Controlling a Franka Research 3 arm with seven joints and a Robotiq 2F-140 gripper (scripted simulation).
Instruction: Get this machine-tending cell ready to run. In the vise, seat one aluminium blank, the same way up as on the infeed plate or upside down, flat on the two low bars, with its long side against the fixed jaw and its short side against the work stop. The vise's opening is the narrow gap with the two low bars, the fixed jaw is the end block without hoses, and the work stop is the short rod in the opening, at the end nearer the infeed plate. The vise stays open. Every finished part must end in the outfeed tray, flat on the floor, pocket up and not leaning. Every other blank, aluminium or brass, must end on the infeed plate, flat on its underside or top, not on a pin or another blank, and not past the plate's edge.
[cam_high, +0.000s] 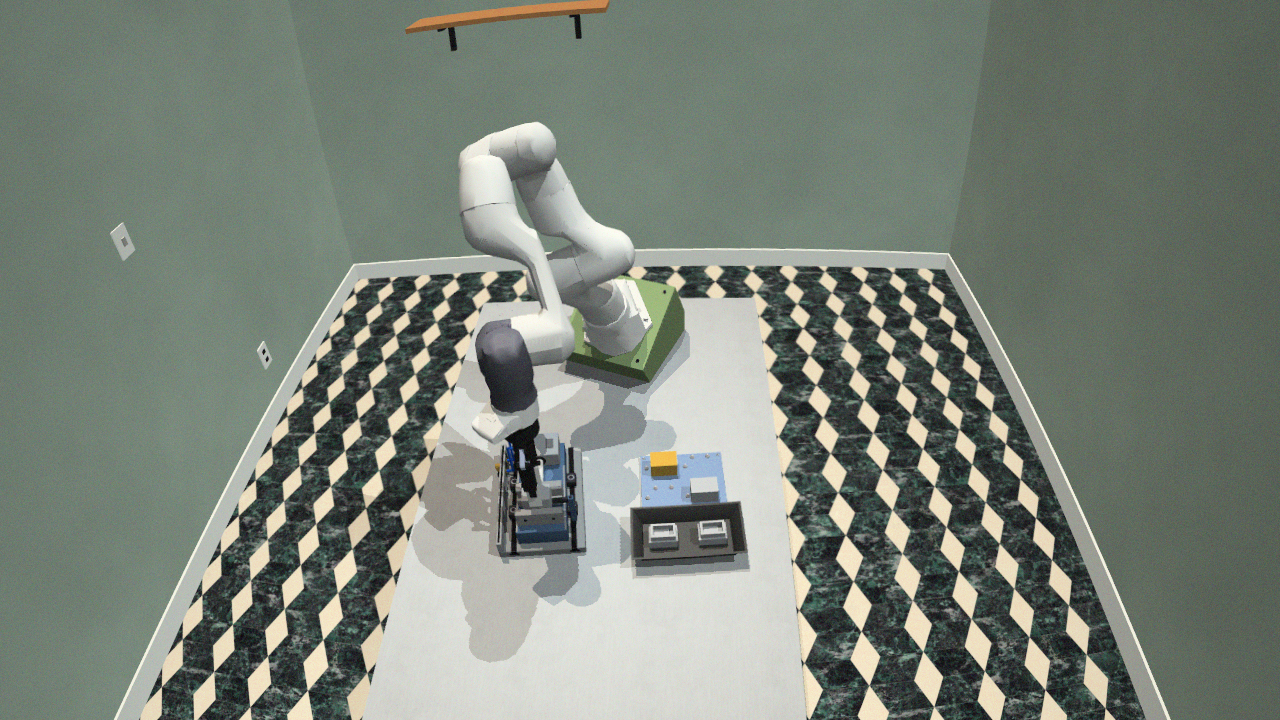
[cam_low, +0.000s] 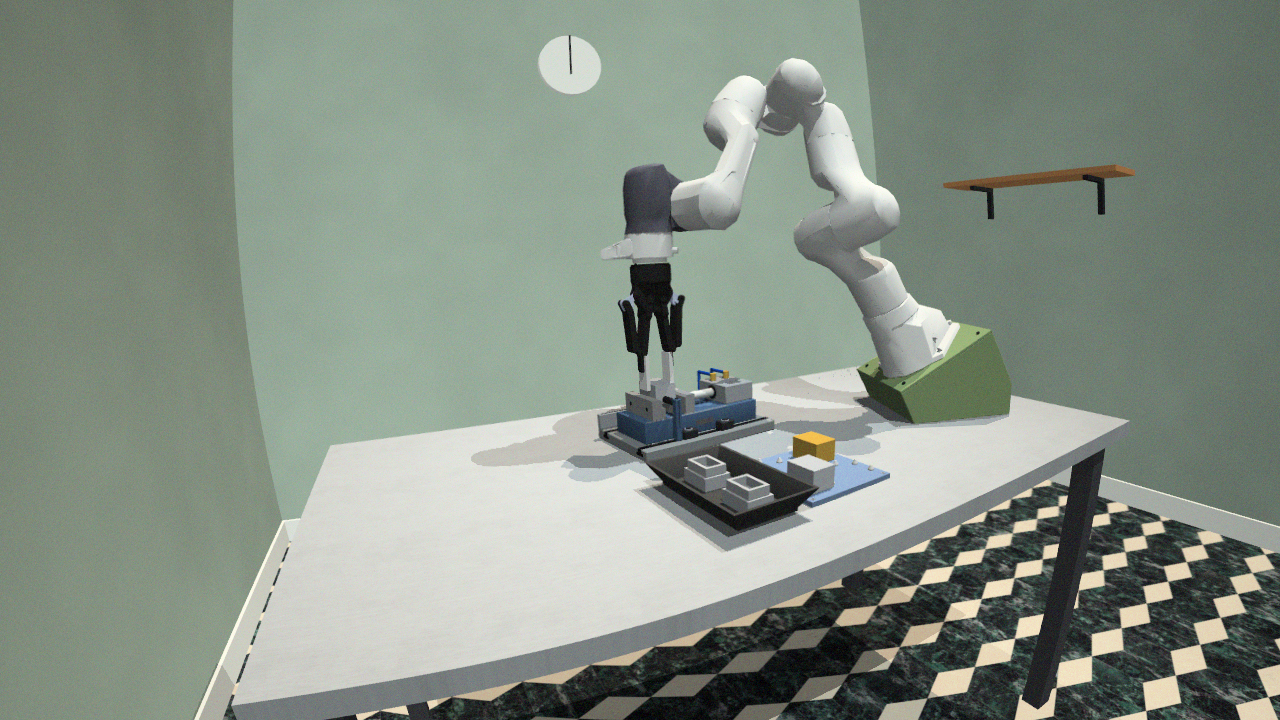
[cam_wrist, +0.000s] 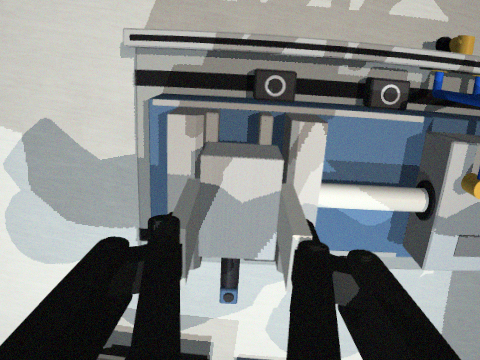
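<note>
Right now my hand is 4 cm above the aluminium blank. Round my hand: hose block 16 cm behind, 6 cm below, 1 cm to the left; then white rod 9 cm behind, 6 cm below, 1 cm to the left; then vise 10 cm below, 7 cm behind, 1 cm to the left.
</note>
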